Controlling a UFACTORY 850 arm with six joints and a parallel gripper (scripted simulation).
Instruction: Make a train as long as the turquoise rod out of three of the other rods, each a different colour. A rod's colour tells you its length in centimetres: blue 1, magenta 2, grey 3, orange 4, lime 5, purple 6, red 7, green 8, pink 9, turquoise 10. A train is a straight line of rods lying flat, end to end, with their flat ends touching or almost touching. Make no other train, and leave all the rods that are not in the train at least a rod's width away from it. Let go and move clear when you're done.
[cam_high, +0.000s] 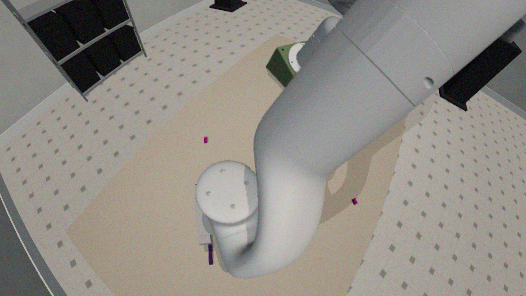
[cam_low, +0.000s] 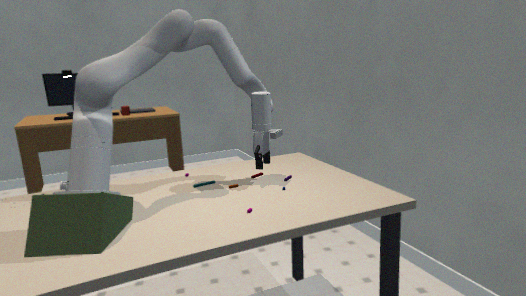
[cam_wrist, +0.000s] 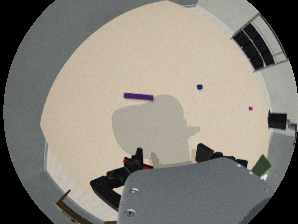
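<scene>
The blue rod lies 10 mm ahead of my hand, 150 mm to the right of it and 70 mm below it. Round my hand: red rod 10 mm ahead, 80 mm to the left, 70 mm below; purple rod 100 mm ahead, 40 mm to the right, 70 mm below; orange rod 150 mm behind, 10 mm to the left, 70 mm below.
</scene>
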